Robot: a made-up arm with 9 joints. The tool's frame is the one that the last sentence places.
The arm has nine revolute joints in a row. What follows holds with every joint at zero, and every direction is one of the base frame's.
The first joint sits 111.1 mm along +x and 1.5 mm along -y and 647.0 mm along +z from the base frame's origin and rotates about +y.
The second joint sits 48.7 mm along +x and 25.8 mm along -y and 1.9 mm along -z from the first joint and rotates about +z.
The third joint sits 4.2 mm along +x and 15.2 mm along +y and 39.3 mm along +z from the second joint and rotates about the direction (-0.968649, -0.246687, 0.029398).
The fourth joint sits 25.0 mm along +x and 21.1 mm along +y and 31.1 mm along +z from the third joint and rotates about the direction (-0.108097, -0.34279, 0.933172).
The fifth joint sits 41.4 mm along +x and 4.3 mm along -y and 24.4 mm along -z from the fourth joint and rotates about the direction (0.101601, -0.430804, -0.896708).
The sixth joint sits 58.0 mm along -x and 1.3 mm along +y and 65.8 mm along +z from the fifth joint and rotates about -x.
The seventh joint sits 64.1 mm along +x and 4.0 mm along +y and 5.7 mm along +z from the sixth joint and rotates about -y.
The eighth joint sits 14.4 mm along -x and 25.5 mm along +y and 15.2 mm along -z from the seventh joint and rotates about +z.
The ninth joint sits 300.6 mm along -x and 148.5 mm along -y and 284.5 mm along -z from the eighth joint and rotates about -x.
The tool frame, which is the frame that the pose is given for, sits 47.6 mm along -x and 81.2 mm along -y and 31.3 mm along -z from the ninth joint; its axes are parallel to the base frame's.
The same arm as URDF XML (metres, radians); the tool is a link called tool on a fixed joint. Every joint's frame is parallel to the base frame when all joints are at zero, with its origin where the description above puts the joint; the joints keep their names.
<robot name="arm">
  <joint name="joint 1" type="continuous">
    <parent link="base"/>
    <child link="link1"/>
    <origin xyz="0.1111 -0.0015 0.6470"/>
    <axis xyz="0 1 0"/>
  </joint>
  <joint name="joint 2" type="continuous">
    <parent link="link1"/>
    <child link="link2"/>
    <origin xyz="0.0487 -0.0258 -0.0019"/>
    <axis xyz="0 0 1"/>
  </joint>
  <joint name="joint 3" type="continuous">
    <parent link="link2"/>
    <child link="link3"/>
    <origin xyz="0.0042 0.0152 0.0393"/>
    <axis xyz="-0.968643 -0.246711 0.029401"/>
  </joint>
  <joint name="joint 4" type="continuous">
    <parent link="link3"/>
    <child link="link4"/>
    <origin xyz="0.0250 0.0211 0.0311"/>
    <axis xyz="-0.108097 -0.34279 0.933172"/>
  </joint>
  <joint name="joint 5" type="continuous">
    <parent link="link4"/>
    <child link="link5"/>
    <origin xyz="0.0414 -0.0043 -0.0244"/>
    <axis xyz="0.101601 -0.430804 -0.896708"/>
  </joint>
  <joint name="joint 6" type="continuous">
    <parent link="link5"/>
    <child link="link6"/>
    <origin xyz="-0.0580 0.0013 0.0658"/>
    <axis xyz="-1 0 0"/>
  </joint>
  <joint name="joint 7" type="continuous">
    <parent link="link6"/>
    <child link="link7"/>
    <origin xyz="0.0641 0.0040 0.0057"/>
    <axis xyz="0 -1 0"/>
  </joint>
  <joint name="joint 8" type="continuous">
    <parent link="link7"/>
    <child link="link8"/>
    <origin xyz="-0.0144 0.0255 -0.0152"/>
    <axis xyz="0 0 1"/>
  </joint>
  <joint name="joint 9" type="continuous">
    <parent link="link8"/>
    <child link="link9"/>
    <origin xyz="-0.3006 -0.1485 -0.2845"/>
    <axis xyz="-1 0 0"/>
  </joint>
  <joint name="tool_fixed" type="fixed">
    <parent link="link9"/>
    <child link="tool"/>
    <origin xyz="-0.0476 -0.0812 -0.0313"/>
  </joint>
  <link name="base"/>
  <link name="link1"/>
  <link name="link2"/>
  <link name="link3"/>
  <link name="link4"/>
  <link name="link5"/>
  <link name="link6"/>
  <link name="link7"/>
  <link name="link8"/>
  <link name="link9"/>
  <link name="tool"/>
</robot>

